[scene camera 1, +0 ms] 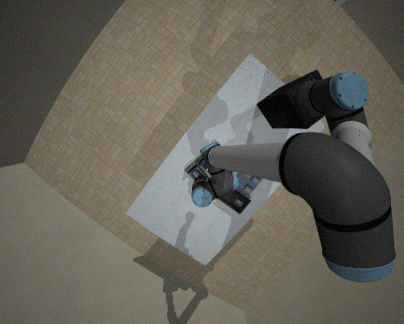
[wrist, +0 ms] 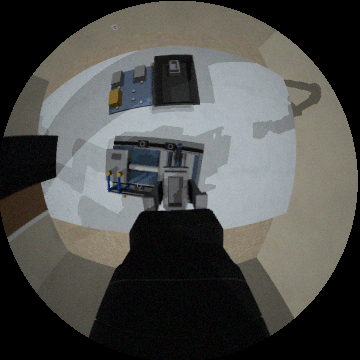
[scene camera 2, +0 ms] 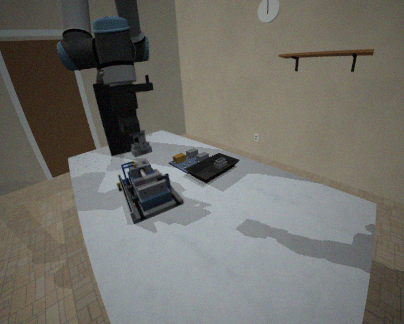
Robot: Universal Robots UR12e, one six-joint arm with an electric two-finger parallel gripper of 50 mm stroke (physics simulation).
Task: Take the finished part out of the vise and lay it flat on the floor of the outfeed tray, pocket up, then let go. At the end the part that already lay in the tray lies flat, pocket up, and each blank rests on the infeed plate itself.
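Places are measured from the arm's base along level axes (x right, y ahead, z up), in metres.
Pixels of known places: gripper, fingertip midpoint: (wrist: 174, 186) (scene camera 2: 141, 148); arm's base, origin of the base link: (scene camera 1: 312, 99).
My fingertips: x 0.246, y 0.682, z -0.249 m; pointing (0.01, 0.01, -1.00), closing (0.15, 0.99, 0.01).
Observation:
For each thing: its top centre in the pictures, then the offset to it from my fingertips. Level surfaces: height alone.
- finished part, middle of its top: (wrist: 175, 191) (scene camera 2: 139, 143) dx +0.001, dy +0.000, dz +0.019 m
- vise, middle of its top: (wrist: 147, 171) (scene camera 2: 142, 172) (scene camera 1: 209, 168) dx -0.018, dy -0.065, dz -0.122 m
- grey part, middle of its top: (wrist: 173, 64) (scene camera 2: 220, 159) dx -0.365, dy +0.068, dz -0.174 m
- blue infeed plate, middle of its top: (wrist: 129, 86) (scene camera 2: 191, 160) (scene camera 1: 246, 181) dx -0.336, dy -0.100, dz -0.213 m
- yellow block, middle of its top: (wrist: 112, 95) (scene camera 2: 179, 155) dx -0.297, dy -0.155, dz -0.177 m
- table, its level: dz -0.221 m
My gripper (scene camera 2: 140, 142) (wrist: 174, 186) is shut on the finished part (scene camera 2: 142, 150) (wrist: 175, 186), a grey block with its pocket facing up between the fingers. It is held above the vise (scene camera 2: 154, 194) (wrist: 117, 162), apart from it in scene camera 2. The black outfeed tray (scene camera 2: 206, 173) (wrist: 180, 95) holds another grey part (scene camera 2: 220, 162) (wrist: 173, 66) near its far end, lying flat, pocket up. On the blue infeed plate (wrist: 146, 89) stand two grey blanks (scene camera 2: 191, 152) (wrist: 117, 78) (wrist: 140, 73) and a yellow block (scene camera 2: 178, 158) (wrist: 115, 97). Their exact seating is too small to tell.
The infeed plate stands directly beside the tray, with small pins on it. Blue hoses with brass fittings (wrist: 119, 175) rise at the vise's side. The tray has raised walls. In scene camera 1 the arm hides the gripper's fingertips and part of the table (scene camera 1: 165, 200).

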